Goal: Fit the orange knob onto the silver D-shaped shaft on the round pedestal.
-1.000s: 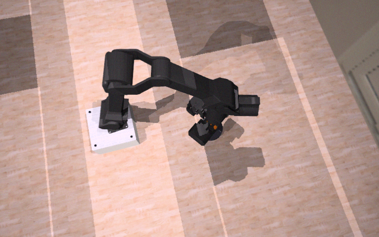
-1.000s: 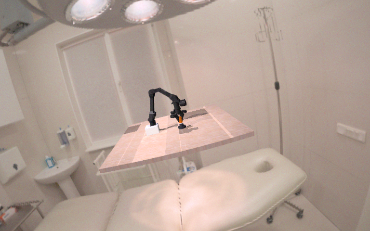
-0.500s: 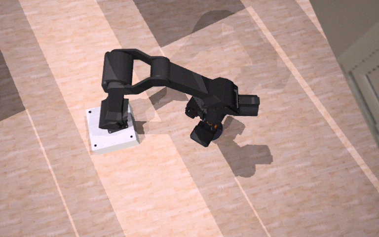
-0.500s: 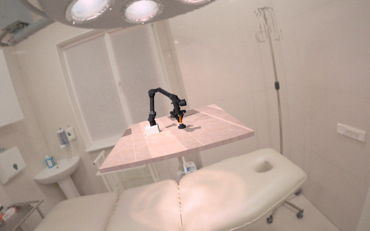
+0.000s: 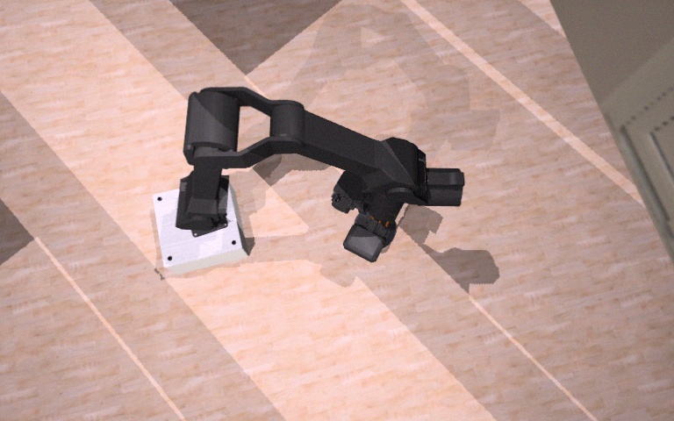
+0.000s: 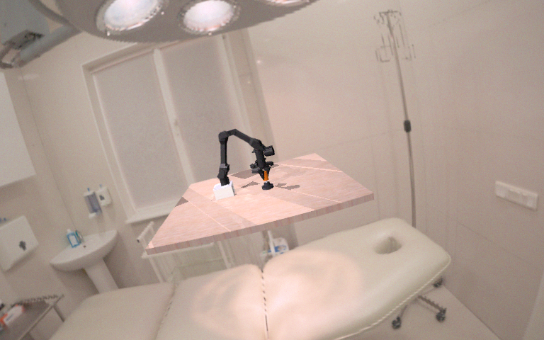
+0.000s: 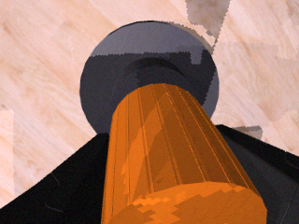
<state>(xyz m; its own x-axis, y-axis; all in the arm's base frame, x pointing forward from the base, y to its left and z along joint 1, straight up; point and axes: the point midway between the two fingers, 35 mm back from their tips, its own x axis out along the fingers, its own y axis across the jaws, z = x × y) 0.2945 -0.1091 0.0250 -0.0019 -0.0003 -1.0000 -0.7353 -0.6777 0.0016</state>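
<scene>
Now: the orange knob 30 mm above my gripper tip. From my gripper tip the other things lie so: round pedestal 40 mm below.
</scene>
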